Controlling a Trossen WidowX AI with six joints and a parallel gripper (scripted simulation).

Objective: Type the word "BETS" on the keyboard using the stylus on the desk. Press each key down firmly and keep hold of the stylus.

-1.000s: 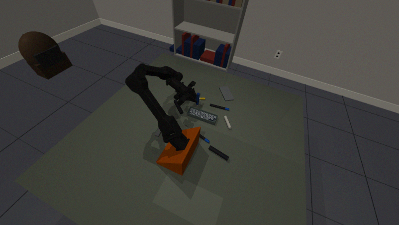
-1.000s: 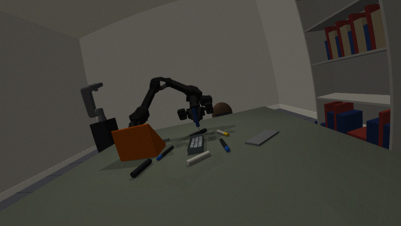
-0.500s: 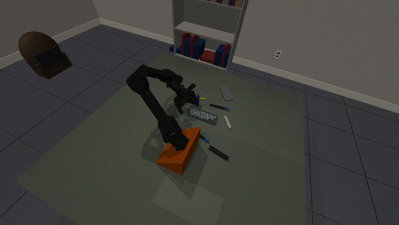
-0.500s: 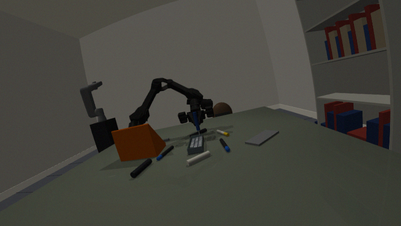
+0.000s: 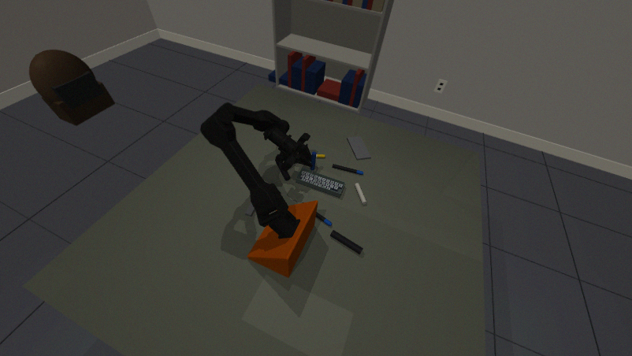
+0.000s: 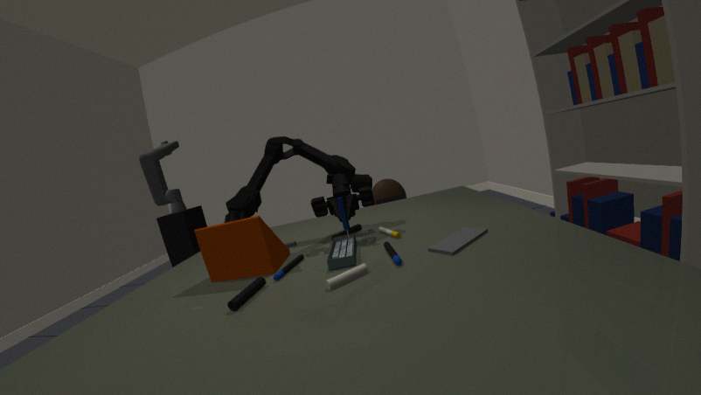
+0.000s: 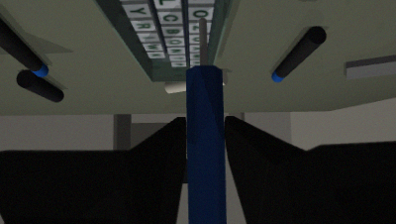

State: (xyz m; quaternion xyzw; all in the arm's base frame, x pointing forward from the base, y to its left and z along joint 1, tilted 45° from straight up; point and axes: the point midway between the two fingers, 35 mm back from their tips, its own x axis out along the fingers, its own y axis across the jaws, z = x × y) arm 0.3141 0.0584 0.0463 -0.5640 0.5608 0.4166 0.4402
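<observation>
Right now my gripper tip is 220 mm to the left of the white cylinder and 70 mm above it. From my gripper tip the other things lie so: blue stylus 10 mm below; yellow-tipped marker 120 mm ahead, 40 mm to the left, 80 mm below; grey slab 270 mm ahead, 140 mm to the right, 80 mm below.
</observation>
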